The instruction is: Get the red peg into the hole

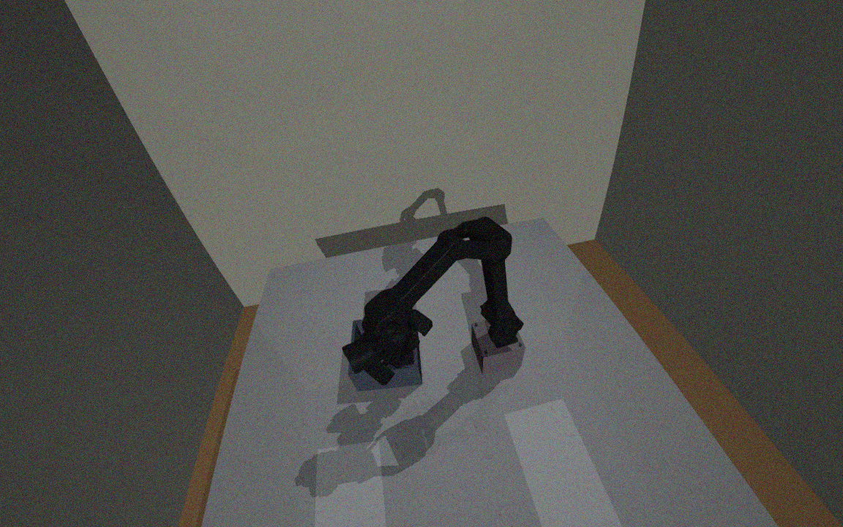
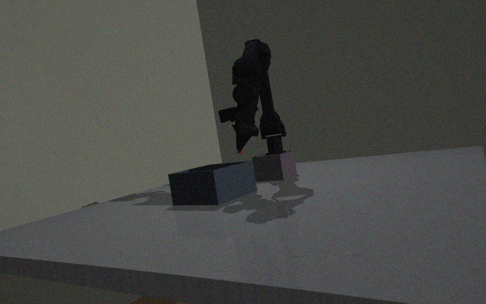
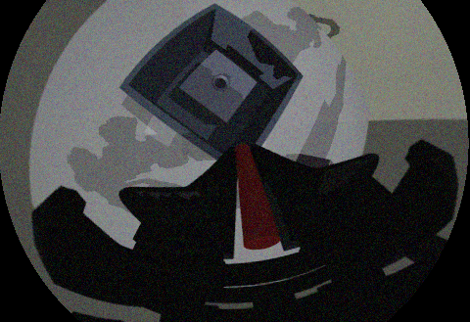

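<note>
Now: gripper tip 2 cm to the right of the red peg and 3 cm below it. From my gripper tip the other things lie so: blue-grey box: 5 cm ahead, 8 cm to the right, 11 cm below; light plate: 5 cm ahead, 8 cm to the right, 9 cm below.
</note>
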